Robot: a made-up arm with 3 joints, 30 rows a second.
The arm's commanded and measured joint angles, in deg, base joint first. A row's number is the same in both.
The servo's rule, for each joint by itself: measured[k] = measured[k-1] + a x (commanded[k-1-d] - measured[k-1]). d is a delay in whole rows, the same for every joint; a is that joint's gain. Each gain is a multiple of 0.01, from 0.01 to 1. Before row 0 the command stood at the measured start. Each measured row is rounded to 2 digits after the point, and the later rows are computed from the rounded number. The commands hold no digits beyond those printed.
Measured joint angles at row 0:
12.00, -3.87, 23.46
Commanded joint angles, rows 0 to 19:
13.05, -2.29, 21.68
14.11, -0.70, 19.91
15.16, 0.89, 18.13
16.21, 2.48, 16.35
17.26, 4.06, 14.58
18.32, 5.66, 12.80
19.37, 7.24, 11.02
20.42, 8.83, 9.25
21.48, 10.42, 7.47
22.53, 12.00, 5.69
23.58, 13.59, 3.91
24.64, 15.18, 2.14
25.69, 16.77, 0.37
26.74, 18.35, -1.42
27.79, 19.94, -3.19
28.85, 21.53, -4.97
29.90, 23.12, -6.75
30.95, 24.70, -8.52
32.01, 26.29, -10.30
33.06, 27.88, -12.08
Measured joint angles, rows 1 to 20:
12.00, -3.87, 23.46
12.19, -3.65, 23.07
12.54, -3.24, 22.37
13.01, -2.66, 21.44
13.59, -1.94, 20.32
14.25, -1.10, 19.06
14.98, -0.15, 17.68
15.77, 0.88, 16.21
16.61, 1.99, 14.68
17.49, 3.17, 13.09
18.40, 4.41, 11.46
19.33, 5.70, 9.80
20.29, 7.03, 8.11
21.26, 8.39, 6.41
22.25, 9.78, 4.69
23.25, 11.20, 2.96
24.26, 12.65, 1.22
25.28, 14.12, -0.53
26.30, 15.60, -2.29
27.33, 17.10, -4.05
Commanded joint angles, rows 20 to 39:
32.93, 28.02, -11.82
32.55, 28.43, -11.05
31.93, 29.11, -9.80
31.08, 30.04, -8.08
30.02, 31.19, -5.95
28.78, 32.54, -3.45
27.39, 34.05, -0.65
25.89, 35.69, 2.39
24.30, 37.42, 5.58
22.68, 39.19, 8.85
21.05, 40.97, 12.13
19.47, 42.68, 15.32
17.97, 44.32, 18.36
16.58, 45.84, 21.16
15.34, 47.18, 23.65
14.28, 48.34, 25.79
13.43, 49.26, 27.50
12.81, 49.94, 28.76
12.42, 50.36, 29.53
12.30, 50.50, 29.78
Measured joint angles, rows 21 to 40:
28.36, 18.61, -5.82
29.18, 19.93, -7.14
29.79, 21.12, -8.00
30.18, 22.24, -8.40
30.34, 23.33, -8.33
30.28, 24.43, -7.81
30.01, 25.57, -6.85
29.54, 26.76, -5.49
28.88, 28.01, -3.76
28.06, 29.33, -1.71
27.09, 30.71, 0.61
26.00, 32.15, 3.14
24.82, 33.62, 5.82
23.59, 35.12, 8.58
22.33, 36.62, 11.35
21.07, 38.10, 14.06
19.85, 39.53, 16.64
18.69, 40.89, 19.03
17.63, 42.16, 21.17
16.69, 43.31, 23.01

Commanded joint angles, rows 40 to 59:
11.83, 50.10, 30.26
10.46, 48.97, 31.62
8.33, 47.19, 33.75
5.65, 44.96, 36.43
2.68, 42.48, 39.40
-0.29, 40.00, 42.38
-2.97, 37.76, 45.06
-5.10, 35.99, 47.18
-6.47, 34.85, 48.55
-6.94, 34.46, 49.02
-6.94, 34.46, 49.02
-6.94, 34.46, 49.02
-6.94, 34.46, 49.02
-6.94, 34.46, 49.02
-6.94, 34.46, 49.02
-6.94, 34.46, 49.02
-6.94, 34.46, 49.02
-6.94, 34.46, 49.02
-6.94, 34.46, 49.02
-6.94, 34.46, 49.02
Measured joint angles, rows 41 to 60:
15.90, 44.32, 24.50
15.17, 45.13, 25.77
14.32, 45.67, 27.06
13.24, 45.88, 28.53
11.87, 45.75, 30.27
10.22, 45.29, 32.28
8.33, 44.55, 34.50
6.30, 43.60, 36.82
4.25, 42.53, 39.10
2.32, 41.45, 41.18
0.65, 40.47, 42.90
-0.72, 39.63, 44.25
-1.84, 38.91, 45.30
-2.76, 38.29, 46.12
-3.51, 37.75, 46.76
-4.13, 37.29, 47.26
-4.64, 36.89, 47.65
-5.05, 36.55, 47.95
-5.39, 36.26, 48.19
-5.67, 36.01, 48.37

